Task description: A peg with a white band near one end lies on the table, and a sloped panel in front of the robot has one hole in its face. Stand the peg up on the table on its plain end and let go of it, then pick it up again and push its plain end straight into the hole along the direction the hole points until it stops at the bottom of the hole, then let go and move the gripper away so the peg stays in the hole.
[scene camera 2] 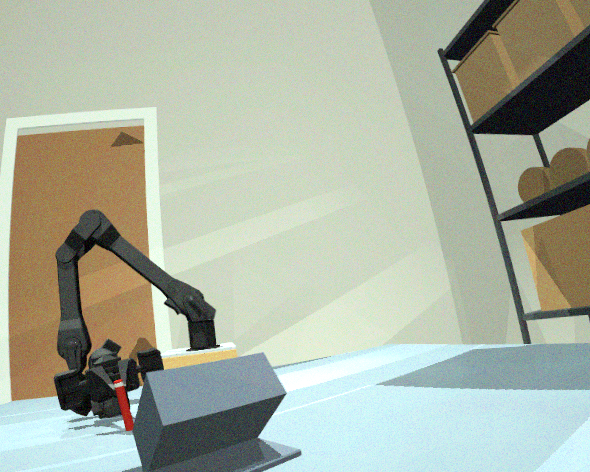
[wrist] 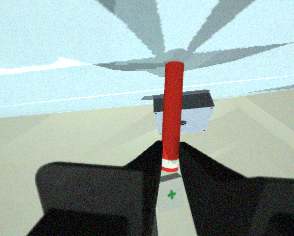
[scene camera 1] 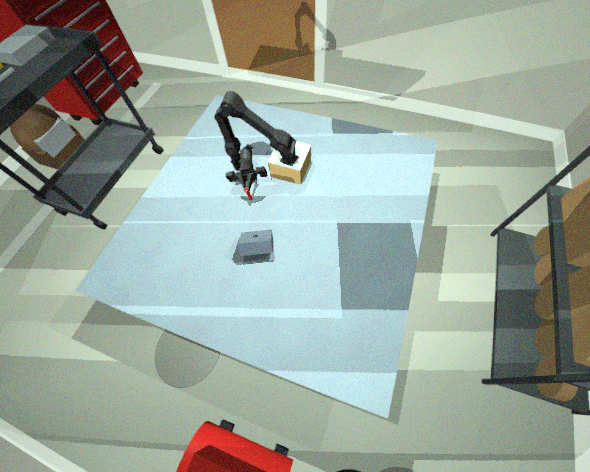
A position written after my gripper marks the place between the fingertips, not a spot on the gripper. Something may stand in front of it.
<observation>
In view: my gripper (scene camera 2: 120, 391), a red peg (wrist: 174, 71) and a grey sloped panel (wrist: 196, 108).
My gripper also shows in the wrist view (wrist: 170, 146).
</observation>
